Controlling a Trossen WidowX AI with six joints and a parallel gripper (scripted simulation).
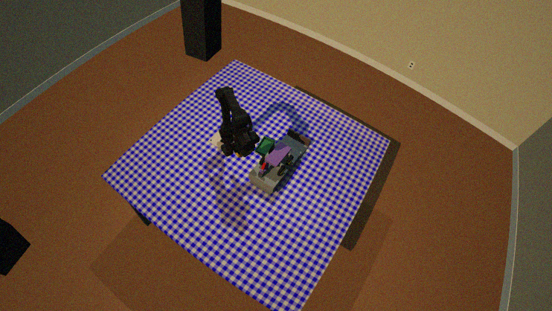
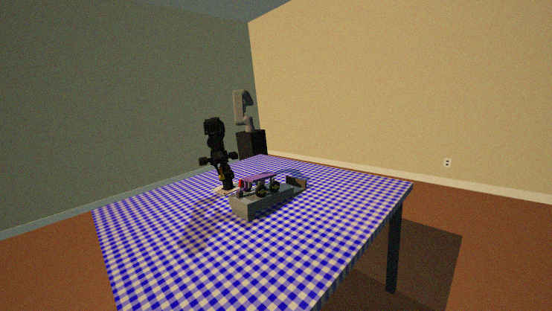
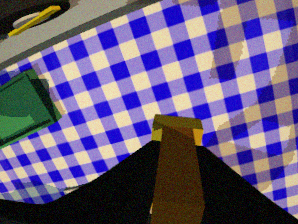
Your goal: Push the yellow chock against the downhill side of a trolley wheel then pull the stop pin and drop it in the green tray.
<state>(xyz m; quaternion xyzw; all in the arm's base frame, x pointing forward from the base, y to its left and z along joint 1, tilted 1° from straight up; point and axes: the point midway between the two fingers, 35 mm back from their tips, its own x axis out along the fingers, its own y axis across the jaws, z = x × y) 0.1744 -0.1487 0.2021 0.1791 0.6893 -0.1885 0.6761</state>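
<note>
Now: the yellow chock 20 mm behind my gripper tip, 10 mm to the left of it and 10 mm below it. Also, from my gripper tip: grey ramp (160 mm ahead, 110 mm to the left, 130 mm below); then purple trolley (160 mm ahead, 100 mm to the left, 60 mm below); then red-headed stop pin (130 mm ahead, 40 mm below).
</note>
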